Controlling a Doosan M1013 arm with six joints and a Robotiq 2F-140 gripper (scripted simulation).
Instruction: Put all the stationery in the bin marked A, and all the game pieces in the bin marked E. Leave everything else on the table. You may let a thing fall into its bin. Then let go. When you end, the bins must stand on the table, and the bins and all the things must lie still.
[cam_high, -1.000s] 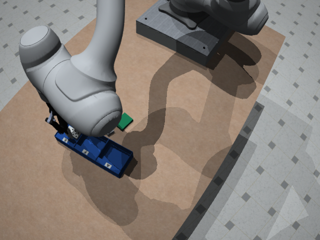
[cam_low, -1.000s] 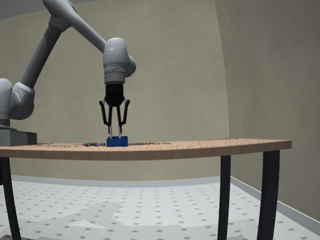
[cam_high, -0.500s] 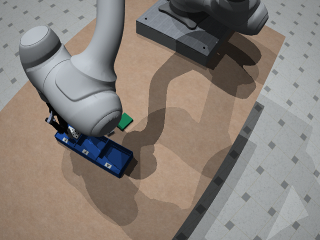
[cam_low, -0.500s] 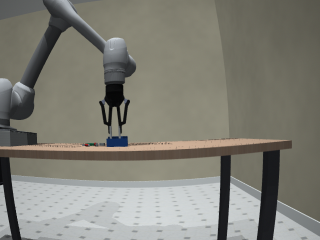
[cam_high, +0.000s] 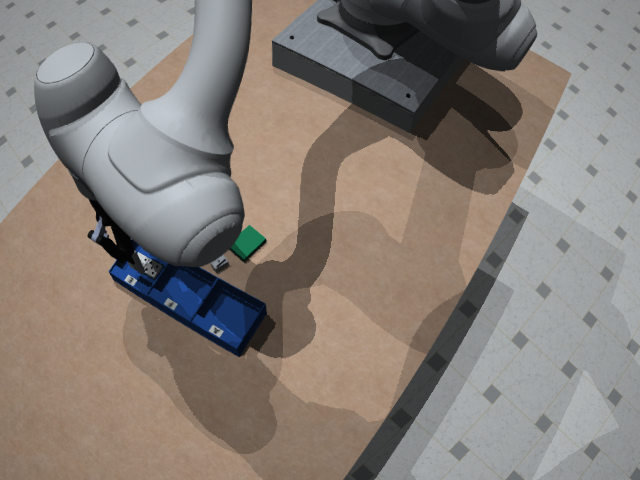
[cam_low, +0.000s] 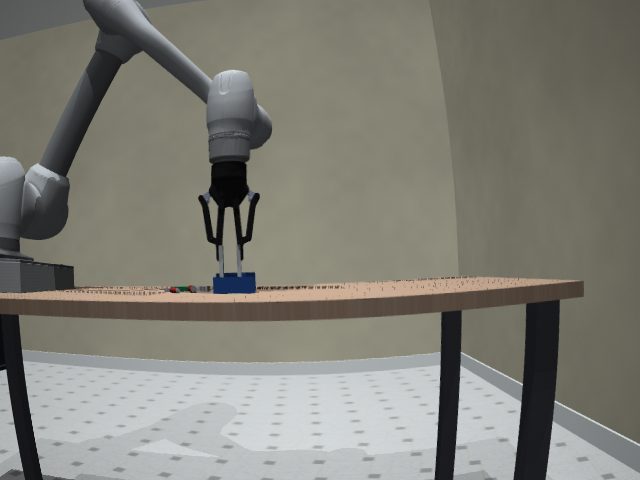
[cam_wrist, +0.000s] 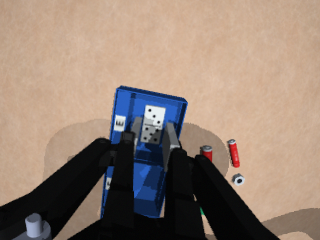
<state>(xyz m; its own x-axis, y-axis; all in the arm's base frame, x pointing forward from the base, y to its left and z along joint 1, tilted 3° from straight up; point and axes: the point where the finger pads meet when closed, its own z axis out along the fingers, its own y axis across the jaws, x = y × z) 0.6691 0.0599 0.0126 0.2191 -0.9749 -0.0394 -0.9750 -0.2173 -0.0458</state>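
My gripper is now 50 mm above the white domino. Round my hand: blue three-compartment bin 10 mm behind, 80 mm to the left, 40 mm below; red thing 130 mm behind, 10 mm to the right, 60 mm below; grey clip-like piece 90 mm behind, 90 mm to the left, 50 mm below.
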